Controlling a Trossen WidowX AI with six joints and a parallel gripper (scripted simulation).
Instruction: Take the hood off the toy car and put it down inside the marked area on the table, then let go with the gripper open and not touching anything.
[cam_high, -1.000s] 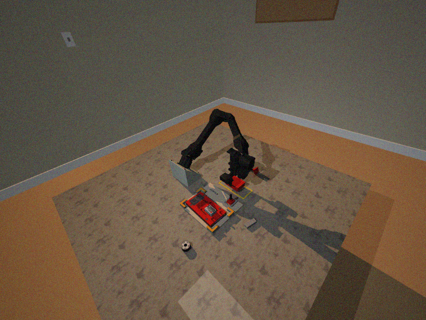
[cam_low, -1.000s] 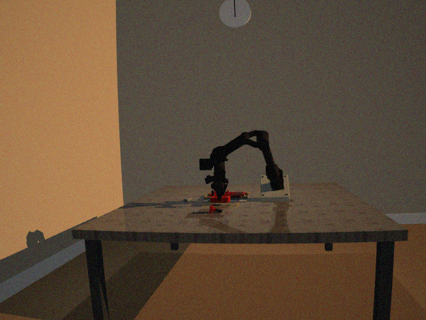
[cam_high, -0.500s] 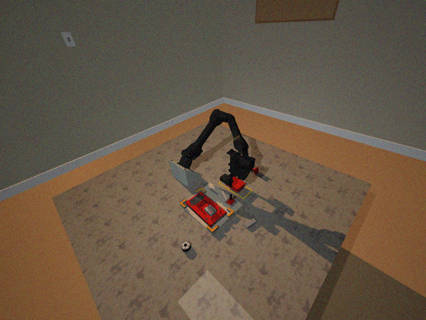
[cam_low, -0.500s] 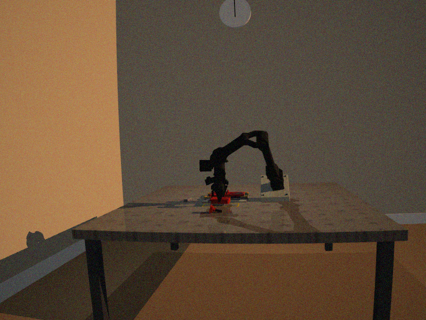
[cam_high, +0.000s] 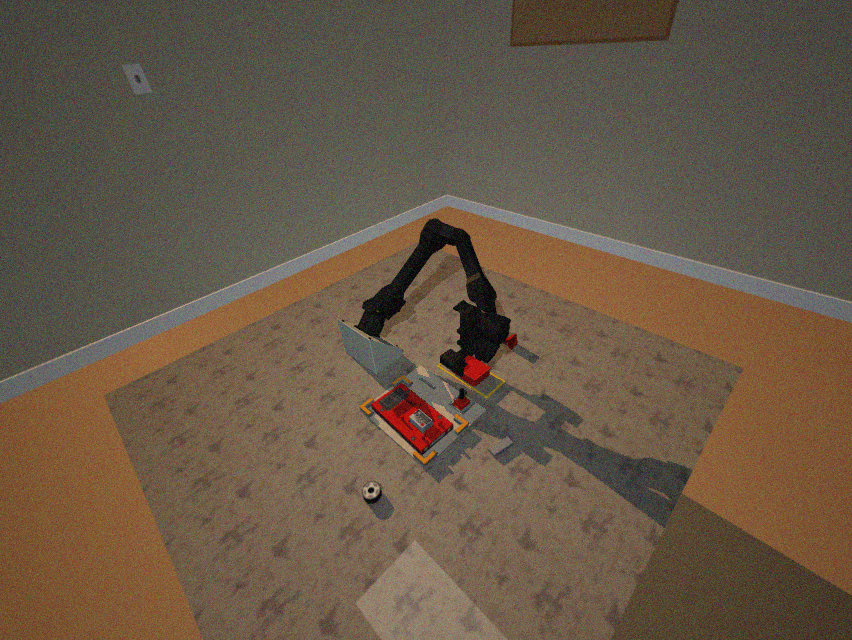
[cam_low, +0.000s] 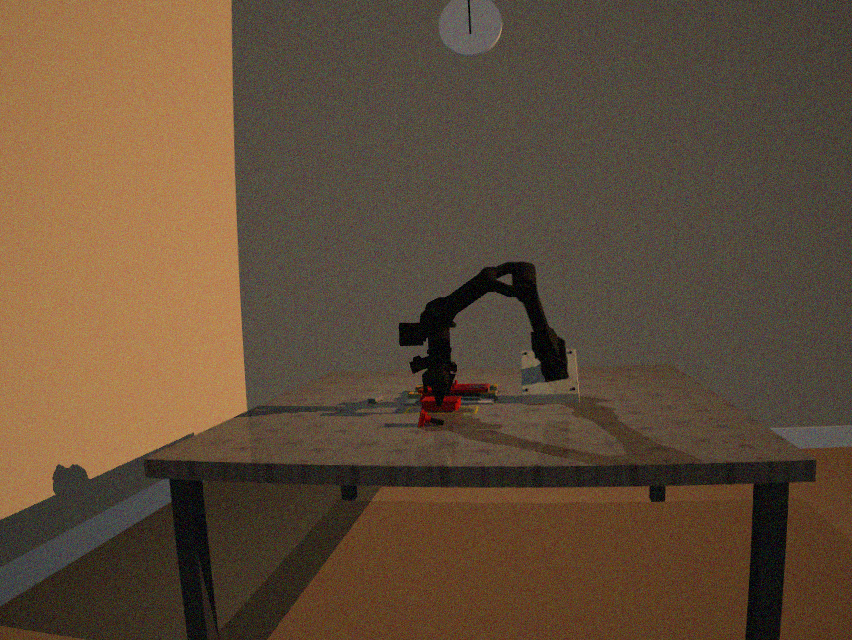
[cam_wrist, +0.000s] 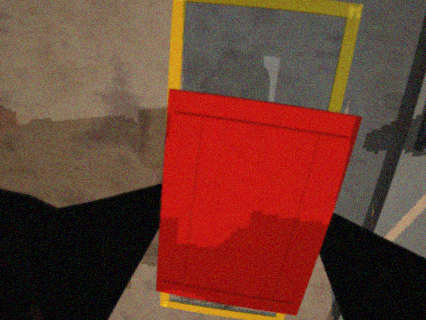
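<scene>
Now: gripper tip right at the hood. From my gripper tip the other things lie so: wheel 10 mm ahead, 430 mm to the right, 10 mm below.
</scene>
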